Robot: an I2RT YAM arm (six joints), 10 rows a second.
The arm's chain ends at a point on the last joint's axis. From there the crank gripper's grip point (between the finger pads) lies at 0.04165 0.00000 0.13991 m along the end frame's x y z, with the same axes.
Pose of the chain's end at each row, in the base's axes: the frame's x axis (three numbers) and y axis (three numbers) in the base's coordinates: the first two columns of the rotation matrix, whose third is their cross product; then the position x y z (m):
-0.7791, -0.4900, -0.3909, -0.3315, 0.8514, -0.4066, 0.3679, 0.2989, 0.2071
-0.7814, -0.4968, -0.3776, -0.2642, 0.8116, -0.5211, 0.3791, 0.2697, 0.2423
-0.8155, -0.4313, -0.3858, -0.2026, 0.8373, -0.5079, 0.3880, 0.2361, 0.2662
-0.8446, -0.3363, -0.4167, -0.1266, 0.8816, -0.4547, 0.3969, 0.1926, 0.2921
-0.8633, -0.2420, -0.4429, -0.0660, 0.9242, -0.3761, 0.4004, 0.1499, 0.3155
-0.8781, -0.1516, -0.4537, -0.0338, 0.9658, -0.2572, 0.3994, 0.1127, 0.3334
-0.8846, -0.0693, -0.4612, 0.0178, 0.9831, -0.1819, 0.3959, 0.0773, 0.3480
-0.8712, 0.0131, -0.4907, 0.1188, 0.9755, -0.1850, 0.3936, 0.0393, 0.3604
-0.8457, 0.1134, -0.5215, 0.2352, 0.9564, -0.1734, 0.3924, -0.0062, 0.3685
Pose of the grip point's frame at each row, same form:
-0.7791, -0.4900, -0.3909, -0.3315, 0.8514, -0.4066, 0.4099, 0.2523, 0.0753
-0.7814, -0.4968, -0.3776, -0.2642, 0.8116, -0.5211, 0.4257, 0.2060, 0.1195
-0.8155, -0.4313, -0.3858, -0.2026, 0.8373, -0.5079, 0.4299, 0.1711, 0.1424
-0.8446, -0.3363, -0.4167, -0.1266, 0.8816, -0.4547, 0.4345, 0.1322, 0.1646
-0.8633, -0.2420, -0.4429, -0.0660, 0.9242, -0.3761, 0.4344, 0.0985, 0.1832
-0.8781, -0.1516, -0.4537, -0.0338, 0.9658, -0.2572, 0.4296, 0.0769, 0.1951
-0.8846, -0.0693, -0.4612, 0.0178, 0.9831, -0.1819, 0.4243, 0.0508, 0.2073
-0.8712, 0.0131, -0.4907, 0.1188, 0.9755, -0.1850, 0.4239, 0.0091, 0.2208
-0.8457, 0.1134, -0.5215, 0.2352, 0.9564, -0.1734, 0.4242, -0.0392, 0.2299

